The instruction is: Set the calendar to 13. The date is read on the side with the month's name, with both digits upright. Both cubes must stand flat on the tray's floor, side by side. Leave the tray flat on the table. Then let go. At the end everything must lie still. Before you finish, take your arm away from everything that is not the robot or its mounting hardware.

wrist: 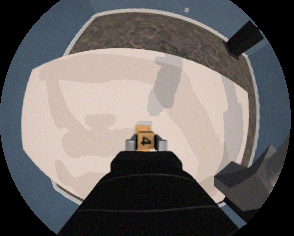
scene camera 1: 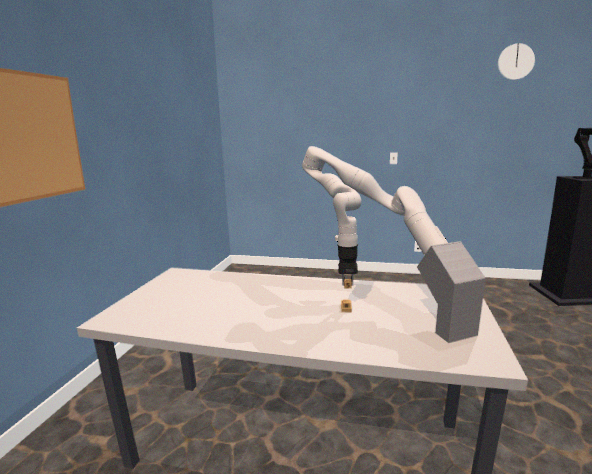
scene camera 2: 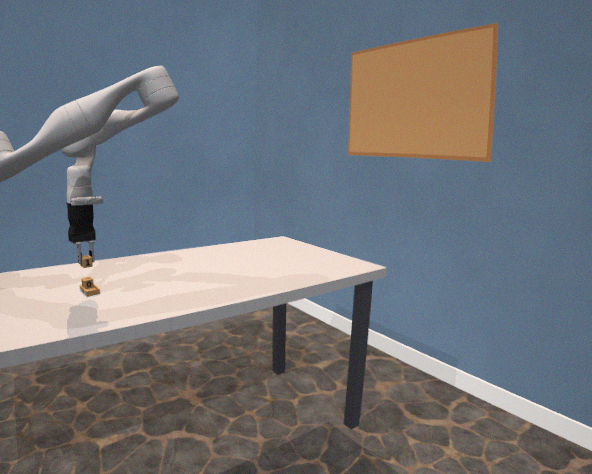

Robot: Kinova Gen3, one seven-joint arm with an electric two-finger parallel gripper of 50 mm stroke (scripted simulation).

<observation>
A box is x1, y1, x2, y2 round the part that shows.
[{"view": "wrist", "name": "my gripper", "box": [58, 134, 238, 235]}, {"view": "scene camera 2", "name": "my gripper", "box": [67, 204, 95, 264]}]
</observation>
